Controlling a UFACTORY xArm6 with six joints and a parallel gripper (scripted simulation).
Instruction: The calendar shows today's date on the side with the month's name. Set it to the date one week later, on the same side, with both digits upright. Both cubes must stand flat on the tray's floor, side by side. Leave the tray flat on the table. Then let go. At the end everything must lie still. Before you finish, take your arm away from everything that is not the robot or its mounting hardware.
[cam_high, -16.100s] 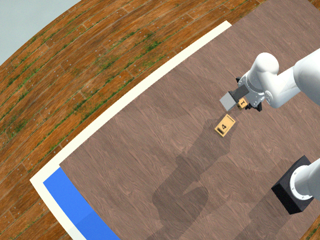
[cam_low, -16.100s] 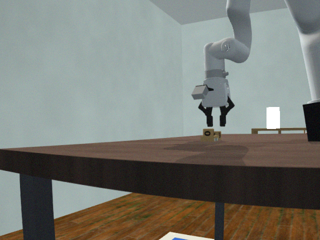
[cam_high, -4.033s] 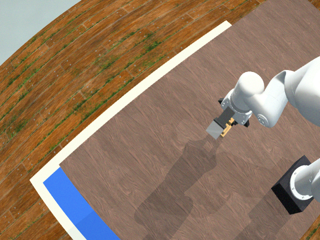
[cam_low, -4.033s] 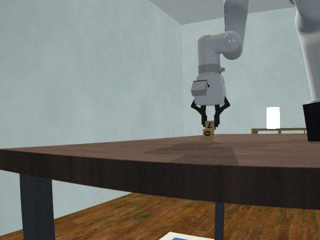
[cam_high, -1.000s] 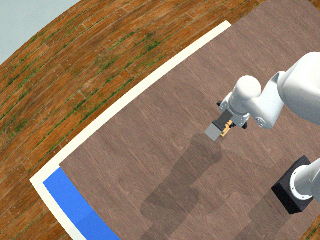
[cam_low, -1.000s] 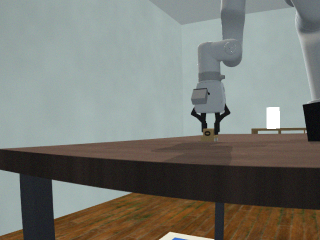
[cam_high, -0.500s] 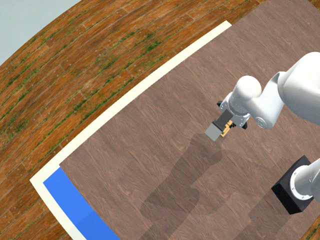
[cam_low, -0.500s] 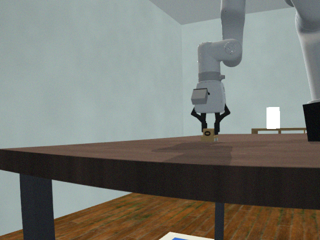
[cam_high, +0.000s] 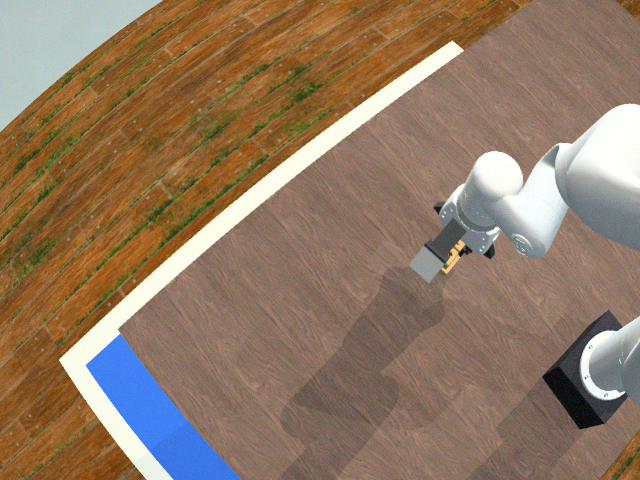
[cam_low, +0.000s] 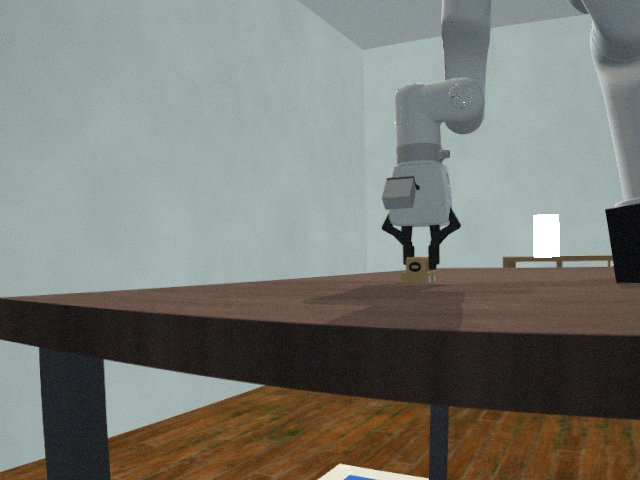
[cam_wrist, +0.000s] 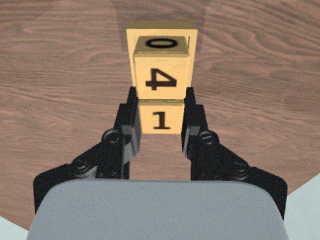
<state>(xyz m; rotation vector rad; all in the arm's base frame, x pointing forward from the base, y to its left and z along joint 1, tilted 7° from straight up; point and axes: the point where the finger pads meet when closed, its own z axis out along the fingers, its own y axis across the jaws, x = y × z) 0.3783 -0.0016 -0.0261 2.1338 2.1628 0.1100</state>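
The wooden cube is 1 cm below my hand. The rest, counted from my hand: tray 3 cm below, 2 cm to the left.
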